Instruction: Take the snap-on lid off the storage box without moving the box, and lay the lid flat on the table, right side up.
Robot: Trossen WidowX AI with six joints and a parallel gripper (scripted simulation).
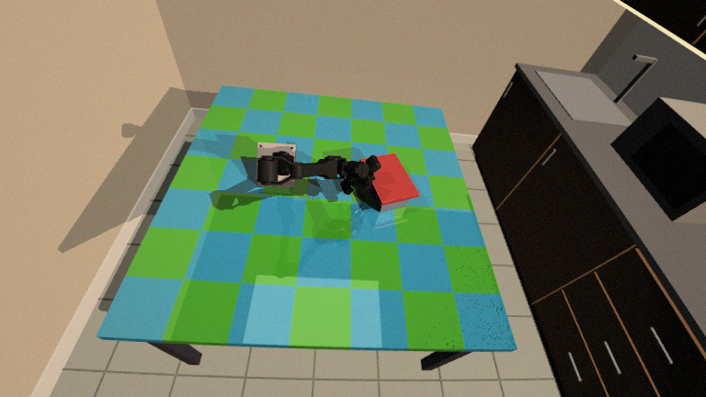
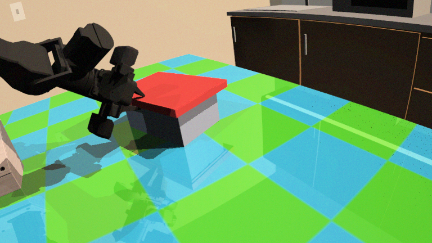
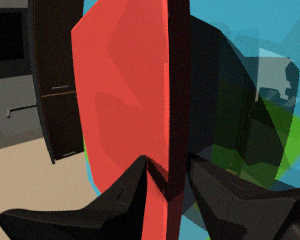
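The red lid is 70 mm ahead of my gripper tip and 30 mm to the left of it. Also, from my gripper tip: grey storage box 70 mm ahead, 30 mm to the left, 40 mm below.
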